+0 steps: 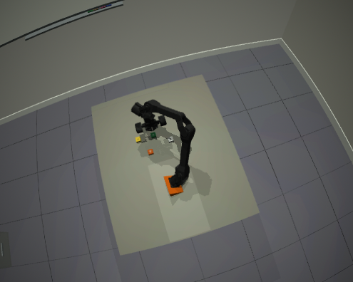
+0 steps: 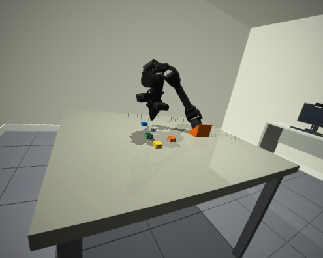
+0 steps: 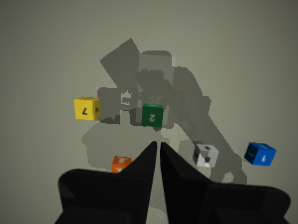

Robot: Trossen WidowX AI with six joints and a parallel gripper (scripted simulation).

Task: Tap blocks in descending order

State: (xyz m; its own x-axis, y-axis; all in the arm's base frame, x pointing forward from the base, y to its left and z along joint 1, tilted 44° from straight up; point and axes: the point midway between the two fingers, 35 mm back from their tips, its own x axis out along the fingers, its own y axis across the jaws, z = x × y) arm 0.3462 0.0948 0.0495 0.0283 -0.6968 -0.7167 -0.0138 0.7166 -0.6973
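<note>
Now: gripper tip 5 cm past the blue block, 19 cm to the left of it and 8 cm above it. From my gripper tip the other things lie so: green block: 1 cm to the left, 8 cm below; then white block: 6 cm behind, 9 cm to the right, 8 cm below; then yellow block: 11 cm to the left, 8 cm below.
</note>
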